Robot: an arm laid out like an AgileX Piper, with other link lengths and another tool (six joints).
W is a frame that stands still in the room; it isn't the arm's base.
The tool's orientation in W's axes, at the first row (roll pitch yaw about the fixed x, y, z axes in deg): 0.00 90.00 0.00
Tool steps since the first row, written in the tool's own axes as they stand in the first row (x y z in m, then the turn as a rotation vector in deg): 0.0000 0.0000 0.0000 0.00 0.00 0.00; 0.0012 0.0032 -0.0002 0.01 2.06 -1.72; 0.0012 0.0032 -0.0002 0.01 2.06 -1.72; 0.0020 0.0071 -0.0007 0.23 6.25 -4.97; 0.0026 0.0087 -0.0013 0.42 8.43 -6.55; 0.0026 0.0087 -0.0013 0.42 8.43 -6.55; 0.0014 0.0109 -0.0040 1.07 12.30 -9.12; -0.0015 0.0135 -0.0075 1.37 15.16 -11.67; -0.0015 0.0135 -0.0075 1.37 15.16 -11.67; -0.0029 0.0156 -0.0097 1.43 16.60 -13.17
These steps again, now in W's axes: 0.0000 0.0000 0.0000 0.00 0.00 0.00; -0.0002 0.0032 -0.0012 -1.72 2.06 -0.01; -0.0002 0.0032 -0.0012 -1.72 2.06 -0.01; -0.0007 0.0071 -0.0020 -4.97 6.25 -0.23; -0.0013 0.0087 -0.0026 -6.55 8.43 -0.42; -0.0013 0.0087 -0.0026 -6.55 8.43 -0.42; -0.0040 0.0109 -0.0014 -9.12 12.30 -1.07; -0.0075 0.0135 0.0015 -11.67 15.16 -1.37; -0.0075 0.0135 0.0015 -11.67 15.16 -1.37; -0.0097 0.0156 0.0029 -13.17 16.60 -1.43
